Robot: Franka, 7 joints.
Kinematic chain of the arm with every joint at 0, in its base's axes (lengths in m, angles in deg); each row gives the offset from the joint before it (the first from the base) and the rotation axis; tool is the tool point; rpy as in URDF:
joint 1: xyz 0 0 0.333 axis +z
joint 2: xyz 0 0 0 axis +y
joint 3: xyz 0 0 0.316 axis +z
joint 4: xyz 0.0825 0 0 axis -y
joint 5: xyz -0.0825 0 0.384 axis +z
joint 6: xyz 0 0 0 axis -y
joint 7: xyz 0.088 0 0 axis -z
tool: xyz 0 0 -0.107 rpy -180 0 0
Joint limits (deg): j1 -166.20..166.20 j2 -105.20..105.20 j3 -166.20..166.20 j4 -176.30..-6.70 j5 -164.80..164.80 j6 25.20..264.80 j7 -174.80..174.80
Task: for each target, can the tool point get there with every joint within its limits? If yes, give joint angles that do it. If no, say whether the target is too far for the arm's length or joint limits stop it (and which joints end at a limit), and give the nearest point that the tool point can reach.
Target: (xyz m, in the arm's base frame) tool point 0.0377 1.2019 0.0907
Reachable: no: too far | nearest point 0.0264 0.8406 0.1635 | short by 0.369 m
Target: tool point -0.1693 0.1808 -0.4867
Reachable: no: joint limits stop it (at a limit: joint 2) | nearest point -0.1740 0.1858 -0.3600 | short by 0.127 m
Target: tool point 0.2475 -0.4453 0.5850
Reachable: yes | joints 39.31 -5.90 -112.49 -115.29 106.81 53.20 -17.03
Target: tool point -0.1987 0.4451 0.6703
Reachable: yes | joints 120.76 -3.24 -17.58 -89.34 46.11 62.89 -83.53
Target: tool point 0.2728 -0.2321 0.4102
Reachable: yes | joints 29.45 -82.79 -88.49 -157.41 82.57 103.31 -8.46
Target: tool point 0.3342 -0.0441 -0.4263
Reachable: no: joint limits stop it (at a limit: joint 2) | nearest point 0.3282 -0.0433 -0.3586 | short by 0.068 m
